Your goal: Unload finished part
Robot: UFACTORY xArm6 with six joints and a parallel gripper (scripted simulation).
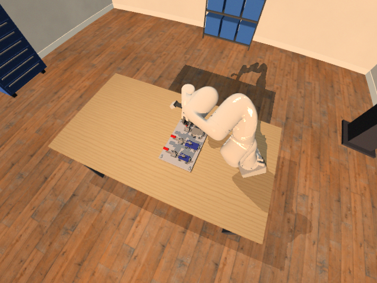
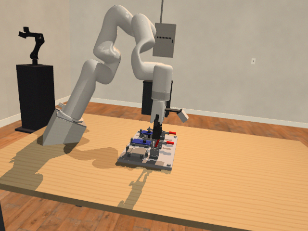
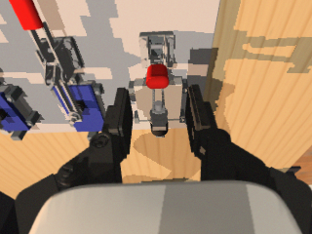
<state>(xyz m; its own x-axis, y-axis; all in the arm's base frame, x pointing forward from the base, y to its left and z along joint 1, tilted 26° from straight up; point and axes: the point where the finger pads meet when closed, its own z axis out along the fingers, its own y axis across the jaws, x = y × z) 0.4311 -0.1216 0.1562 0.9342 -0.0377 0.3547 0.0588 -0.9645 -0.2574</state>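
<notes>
Right now the grey finished part is 10 cm below my hand, 9 cm behind it and 1 cm to the right of it. From my hand the other things lie so: grey fixture plate 12 cm below, 11 cm to the left, 4 cm behind; then blue blank 11 cm below, 10 cm to the left, 9 cm behind.
</notes>
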